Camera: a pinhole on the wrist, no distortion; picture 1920 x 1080 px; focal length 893.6 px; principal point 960.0 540.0 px. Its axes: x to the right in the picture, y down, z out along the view. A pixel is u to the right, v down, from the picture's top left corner.
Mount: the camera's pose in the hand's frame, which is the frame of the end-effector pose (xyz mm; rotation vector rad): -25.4 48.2 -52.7 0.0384 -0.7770 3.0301
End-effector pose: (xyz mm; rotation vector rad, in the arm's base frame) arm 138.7 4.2 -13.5 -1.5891 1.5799 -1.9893
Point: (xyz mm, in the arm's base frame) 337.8 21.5 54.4
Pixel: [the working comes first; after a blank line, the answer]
In the camera's frame: 32.9 84.9 261.2

1072 830
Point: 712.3 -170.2 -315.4
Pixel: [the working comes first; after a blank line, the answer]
In the camera's frame: 313.1 -300.0 556.4

1463 58
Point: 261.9 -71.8 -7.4
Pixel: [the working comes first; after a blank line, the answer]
In the camera's frame: -21.0 -27.2 208.0

870 423
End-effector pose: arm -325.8 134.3 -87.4 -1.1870 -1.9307 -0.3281
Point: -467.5 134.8 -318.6
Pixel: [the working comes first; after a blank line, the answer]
In the camera's frame: 125.7 -20.5 292.8

1343 477
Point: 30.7 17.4 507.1
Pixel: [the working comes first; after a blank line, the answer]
In the camera's frame: -342.4 202.1 -528.9

behind the camera
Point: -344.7 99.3 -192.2
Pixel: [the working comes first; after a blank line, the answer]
In the camera's frame: 74.0 4.4 122.4

1500 572
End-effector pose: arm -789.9 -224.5 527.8 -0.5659 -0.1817 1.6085
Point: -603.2 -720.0 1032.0
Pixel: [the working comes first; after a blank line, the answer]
In the camera's frame: 588.8 193.9 426.5

outside the picture
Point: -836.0 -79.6 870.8
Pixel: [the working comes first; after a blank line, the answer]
In the camera's frame: -71.5 -38.9 438.0

814 461
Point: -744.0 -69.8 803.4
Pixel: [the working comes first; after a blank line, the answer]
In the camera's frame: -99.0 54.7 378.0

726 669
